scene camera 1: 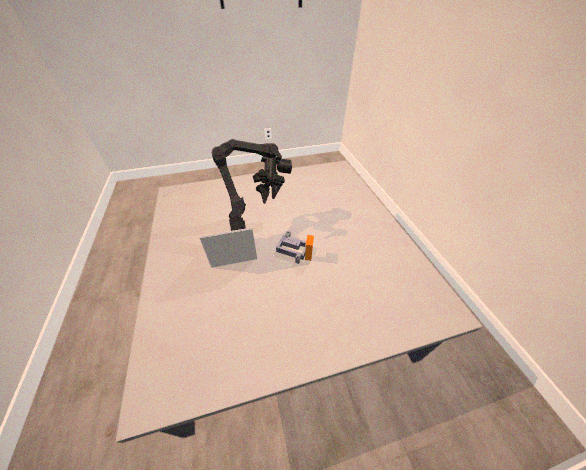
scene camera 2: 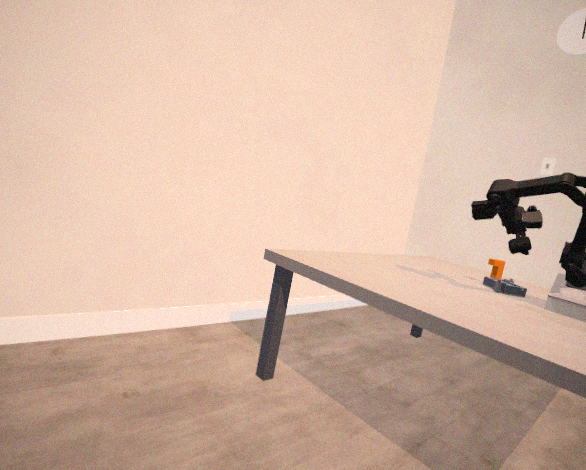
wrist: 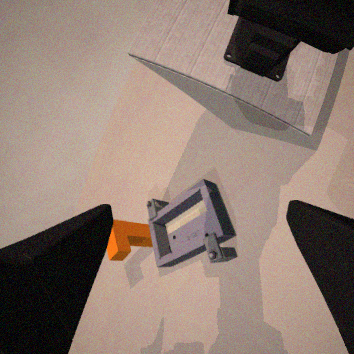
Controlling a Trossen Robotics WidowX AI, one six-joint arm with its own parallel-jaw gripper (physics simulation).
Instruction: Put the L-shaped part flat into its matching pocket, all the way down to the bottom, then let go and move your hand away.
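Places are measured from the arm's base along level axes (x back, y right, z up), in millimetres.
Pixels of known places: gripper, fingertip midpoint: (scene camera 1: 268, 201) (wrist: 201, 212); arm's base at its link origin: (scene camera 1: 238, 231) (scene camera 2: 578, 281) (wrist: 259, 44).
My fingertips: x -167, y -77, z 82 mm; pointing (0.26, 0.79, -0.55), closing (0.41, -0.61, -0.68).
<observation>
For each thing: its top centre in the pictures, then the offset to it from my fingertips. Level surfaces: height alone.
- orange L-shaped part at its top centre: (wrist: 109, 238) (scene camera 1: 309, 240) (scene camera 2: 497, 260) dx -138, dy +215, dz -88 mm
- grey-purple pocket block at its top centre: (wrist: 172, 224) (scene camera 2: 505, 279) (scene camera 1: 292, 243) dx -74, dy +159, dz -150 mm
- pale table at its surface level: dz -198 mm
The orange L-shaped part (scene camera 1: 309, 248) (scene camera 2: 496, 270) (wrist: 118, 242) stands upright, outside the pocket, close beside the grey-purple pocket block (scene camera 1: 287, 252) (scene camera 2: 514, 289) (wrist: 189, 241). Whether they touch is hard to tell. The block lies on the table, its recess facing up and showing a pale strip of floor. Two small dark brackets stick out at its sides. My gripper (scene camera 1: 269, 200) (scene camera 2: 521, 252) (wrist: 201, 212) is open and empty, high above the table. In the wrist view the block shows between the fingers, and the part appears near the left fingertip.
A grey box-like base (scene camera 1: 230, 249) (wrist: 200, 95) with a slanted face stands beside the block, near the arm's foot. The pale table (scene camera 1: 300, 320) (scene camera 2: 350, 267) carries shadows of the arm. Walls stand behind the table and along one side.
</observation>
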